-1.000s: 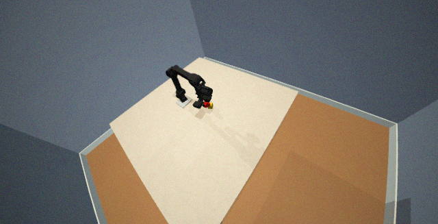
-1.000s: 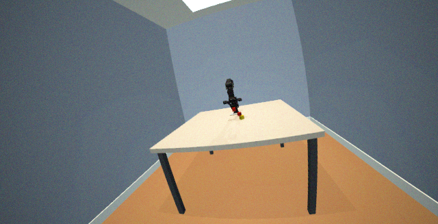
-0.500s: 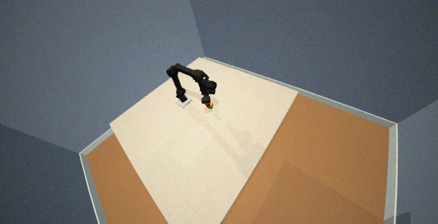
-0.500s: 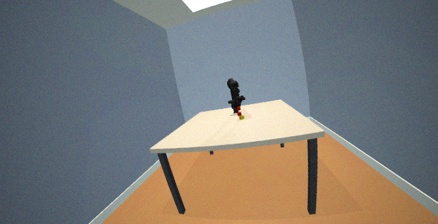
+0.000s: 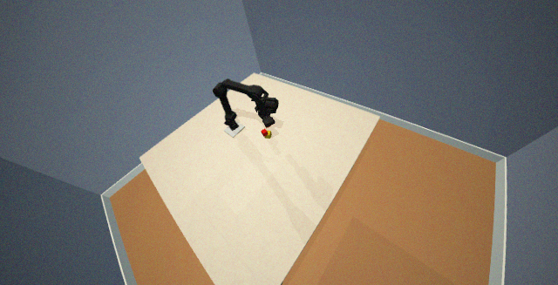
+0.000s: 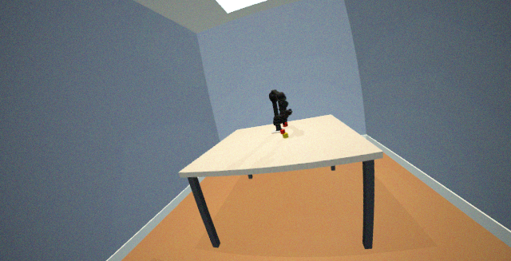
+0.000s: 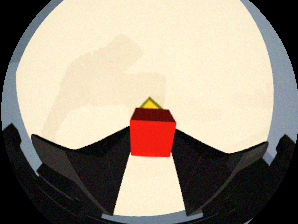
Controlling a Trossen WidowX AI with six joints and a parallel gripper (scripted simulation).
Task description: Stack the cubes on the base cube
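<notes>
The yellow cube is 20 mm to the right of my gripper tip and 100 mm below it.
</notes>
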